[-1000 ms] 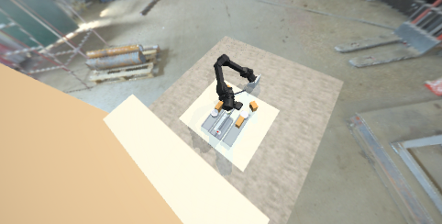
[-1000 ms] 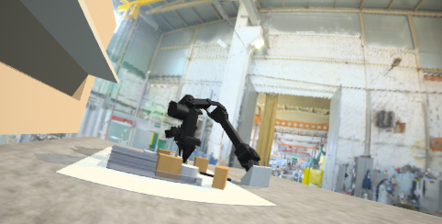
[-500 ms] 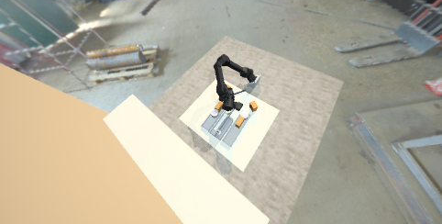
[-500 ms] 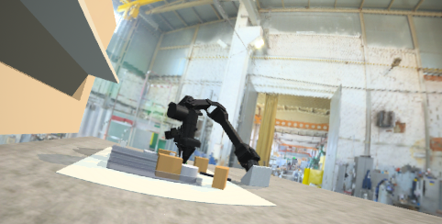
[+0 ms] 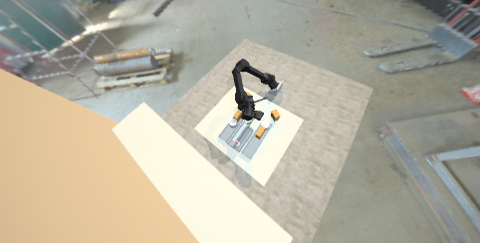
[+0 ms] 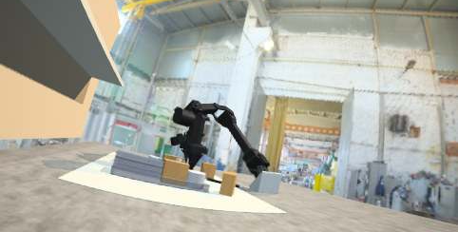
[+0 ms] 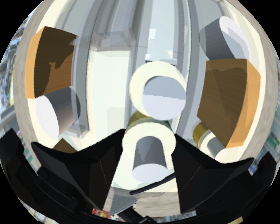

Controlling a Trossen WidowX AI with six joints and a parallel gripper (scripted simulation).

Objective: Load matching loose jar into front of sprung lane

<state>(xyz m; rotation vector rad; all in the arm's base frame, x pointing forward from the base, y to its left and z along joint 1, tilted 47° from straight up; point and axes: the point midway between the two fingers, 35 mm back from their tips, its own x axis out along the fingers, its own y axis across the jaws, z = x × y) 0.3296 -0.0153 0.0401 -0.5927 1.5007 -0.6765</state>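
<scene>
My gripper tip is 15 cm short of the grey lane unit, 2 cm to the right of it and 2 cm above it.
</scene>
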